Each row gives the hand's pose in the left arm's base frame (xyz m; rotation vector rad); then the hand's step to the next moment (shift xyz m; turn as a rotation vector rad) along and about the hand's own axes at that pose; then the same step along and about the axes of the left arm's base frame.
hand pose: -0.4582 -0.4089 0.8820 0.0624 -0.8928 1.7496
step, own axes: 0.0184 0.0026 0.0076 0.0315 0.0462 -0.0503
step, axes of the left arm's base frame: -0.0121 0.0100 0.0125 -0.0318 0.0503 -0.0459
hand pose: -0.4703 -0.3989 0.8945 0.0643 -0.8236 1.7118
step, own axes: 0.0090 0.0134 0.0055 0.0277 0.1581 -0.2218
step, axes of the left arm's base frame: -0.0166 0.0035 0.0017 -0.0647 0.1328 -0.2305
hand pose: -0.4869 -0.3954 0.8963 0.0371 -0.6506 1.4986
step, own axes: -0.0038 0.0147 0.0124 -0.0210 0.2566 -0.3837
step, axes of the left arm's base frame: -0.0180 -0.0070 0.0033 -0.0920 0.1656 -0.4214
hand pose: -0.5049 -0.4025 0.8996 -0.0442 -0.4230 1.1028
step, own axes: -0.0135 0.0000 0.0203 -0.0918 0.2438 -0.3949
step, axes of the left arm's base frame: -0.0123 -0.0153 0.0145 -0.1040 0.1000 -0.4505
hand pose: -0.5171 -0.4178 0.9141 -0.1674 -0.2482 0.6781
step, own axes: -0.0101 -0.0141 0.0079 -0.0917 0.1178 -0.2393
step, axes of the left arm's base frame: -0.0014 -0.0167 0.0091 -0.0722 0.0146 -0.2723
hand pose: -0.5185 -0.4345 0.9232 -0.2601 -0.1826 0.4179
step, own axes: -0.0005 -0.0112 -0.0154 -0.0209 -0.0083 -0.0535
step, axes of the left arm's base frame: 0.0073 -0.0133 -0.0115 -0.0035 -0.0274 -0.0510
